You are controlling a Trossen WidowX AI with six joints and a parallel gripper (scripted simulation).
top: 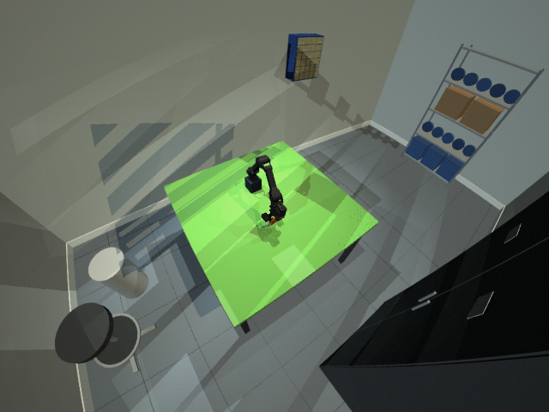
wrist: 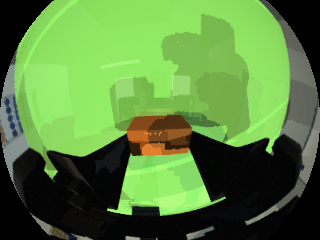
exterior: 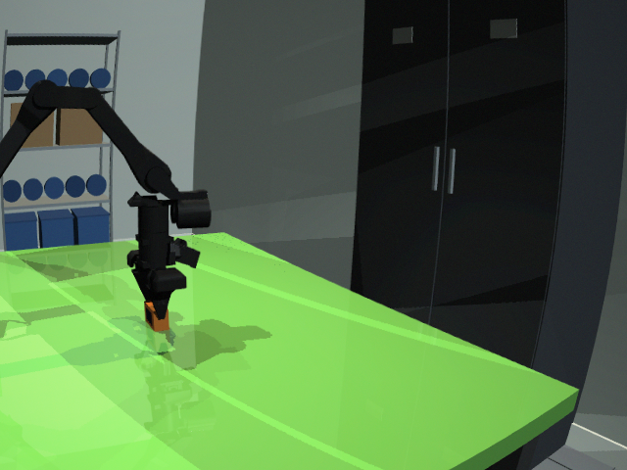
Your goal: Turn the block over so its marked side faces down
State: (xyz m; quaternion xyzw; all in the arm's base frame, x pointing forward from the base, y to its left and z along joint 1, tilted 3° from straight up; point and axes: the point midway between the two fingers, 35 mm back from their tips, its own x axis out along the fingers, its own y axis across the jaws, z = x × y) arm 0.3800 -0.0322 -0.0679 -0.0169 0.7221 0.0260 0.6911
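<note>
My gripper tip is 1 cm past the orange block.
</note>
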